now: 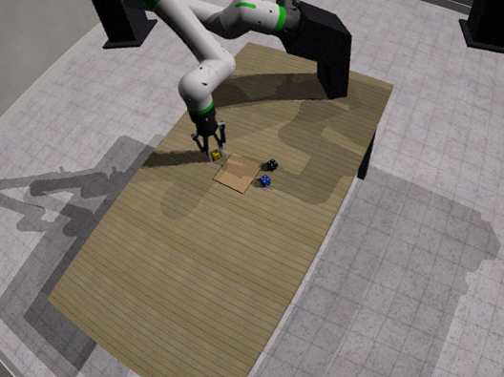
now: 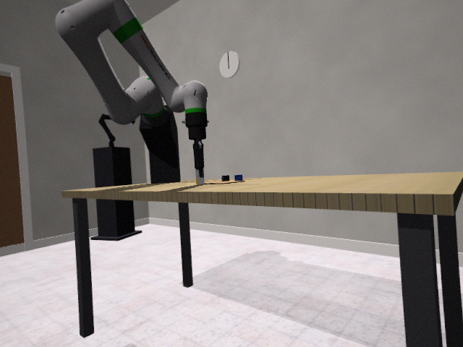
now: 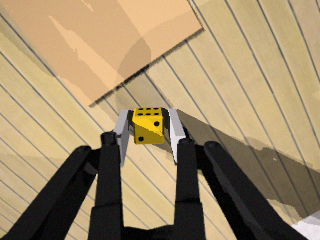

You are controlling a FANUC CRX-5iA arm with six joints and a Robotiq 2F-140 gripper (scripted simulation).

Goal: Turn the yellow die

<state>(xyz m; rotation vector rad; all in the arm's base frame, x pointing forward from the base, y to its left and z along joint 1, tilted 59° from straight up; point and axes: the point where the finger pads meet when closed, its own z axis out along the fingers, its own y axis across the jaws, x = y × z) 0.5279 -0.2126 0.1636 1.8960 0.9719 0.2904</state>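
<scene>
My gripper is now 20 mm above the yellow die. Also, from my hand: tan mat: 100 mm to the left, 60 mm ahead, 30 mm below; black die: 230 mm to the left, 20 mm below, 20 mm ahead; blue die: 220 mm to the left, 90 mm ahead, 20 mm below.
</scene>
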